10 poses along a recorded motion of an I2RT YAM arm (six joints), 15 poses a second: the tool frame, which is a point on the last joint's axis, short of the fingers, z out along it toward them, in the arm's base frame.
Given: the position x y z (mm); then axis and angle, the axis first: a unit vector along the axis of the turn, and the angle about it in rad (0 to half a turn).
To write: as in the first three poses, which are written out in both.
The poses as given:
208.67 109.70 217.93 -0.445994 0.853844 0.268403 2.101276
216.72 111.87 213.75 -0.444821 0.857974 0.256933 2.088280
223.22 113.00 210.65 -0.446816 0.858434 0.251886 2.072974
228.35 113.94 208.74 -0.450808 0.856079 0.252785 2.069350
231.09 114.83 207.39 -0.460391 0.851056 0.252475 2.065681
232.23 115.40 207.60 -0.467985 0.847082 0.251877 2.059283
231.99 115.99 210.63 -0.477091 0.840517 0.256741 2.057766
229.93 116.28 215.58 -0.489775 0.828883 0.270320 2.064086
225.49 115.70 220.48 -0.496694 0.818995 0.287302 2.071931
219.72 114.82 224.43 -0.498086 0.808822 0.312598 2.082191
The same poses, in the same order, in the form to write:
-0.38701 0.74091 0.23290 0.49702 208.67 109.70 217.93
-0.38454 0.74171 0.22212 0.50265 216.72 111.87 213.75
-0.38454 0.73879 0.21678 0.50925 223.22 113.00 210.65
-0.38756 0.73597 0.21732 0.51081 228.35 113.94 208.74
-0.39536 0.73085 0.21681 0.51238 231.09 114.83 207.39
-0.40112 0.72605 0.21589 0.51513 232.23 115.40 207.60
-0.40873 0.72009 0.21996 0.51578 231.99 115.99 210.63
-0.42040 0.71147 0.23203 0.51307 229.93 116.28 215.58
-0.42733 0.70463 0.24718 0.50970 225.49 115.70 220.48
-0.42983 0.69798 0.26976 0.50528 219.72 114.82 224.43

